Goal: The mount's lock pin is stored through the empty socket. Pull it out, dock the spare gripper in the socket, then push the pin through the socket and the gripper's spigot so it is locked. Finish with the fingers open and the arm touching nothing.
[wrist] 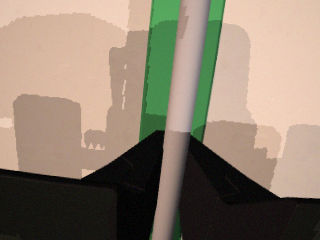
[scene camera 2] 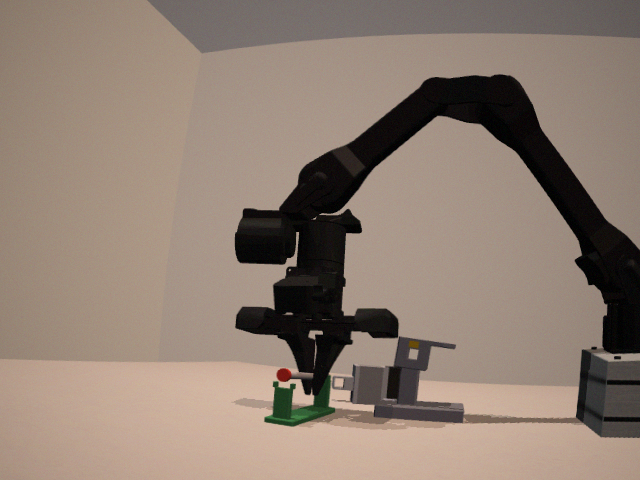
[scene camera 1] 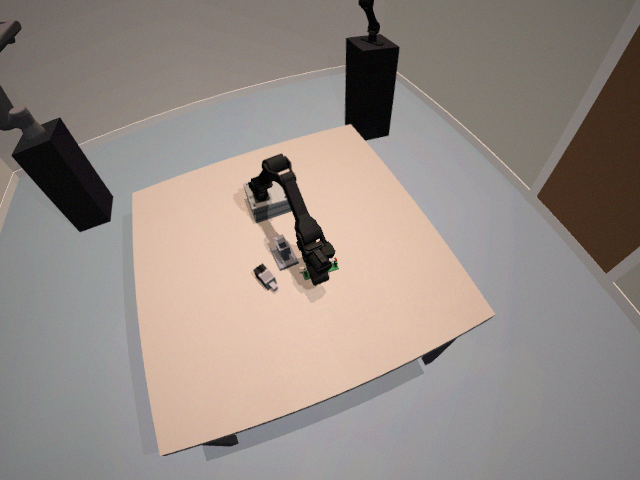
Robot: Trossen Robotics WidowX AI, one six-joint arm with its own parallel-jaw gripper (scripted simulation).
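Note:
Scene camera 2 shows the gripper [scene camera 2: 311, 395], a cradle [scene camera 2: 282, 414], a socket [scene camera 2: 407, 407] and a spare gripper [scene camera 2: 369, 384]. The wrist view shows the gripper [wrist: 171, 142], while the spare gripper is out of frame in the wrist view.

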